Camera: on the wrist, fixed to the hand. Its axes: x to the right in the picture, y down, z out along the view.
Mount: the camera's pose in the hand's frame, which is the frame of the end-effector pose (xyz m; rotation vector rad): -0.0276 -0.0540 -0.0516 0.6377 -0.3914 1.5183
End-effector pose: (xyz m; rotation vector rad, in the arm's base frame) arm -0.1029 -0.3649 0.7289 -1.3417 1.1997 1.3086
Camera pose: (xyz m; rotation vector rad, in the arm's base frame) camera -0.0414 -0.4067 0.7574 0.5171 2.1417 1.7109
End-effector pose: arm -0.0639 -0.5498 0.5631 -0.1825 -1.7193 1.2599
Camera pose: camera 0.0107 -0.5571 0.5900 0.8663 1.0298 -2.5484
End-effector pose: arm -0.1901 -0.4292 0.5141 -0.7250 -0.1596 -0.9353
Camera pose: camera -0.2579 -0.4635 0.4903 -0.2452 -0.1803 0.7051
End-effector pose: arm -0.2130 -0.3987 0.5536 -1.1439 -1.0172 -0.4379
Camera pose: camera -0.2446 -0.4717 0.5566 -1.0937 -0.3037 1.2604
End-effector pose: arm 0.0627 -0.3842 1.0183 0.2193 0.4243 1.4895
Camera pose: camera 0.0905 -0.4218 0.9539 1.5784 0.3923 2.6301
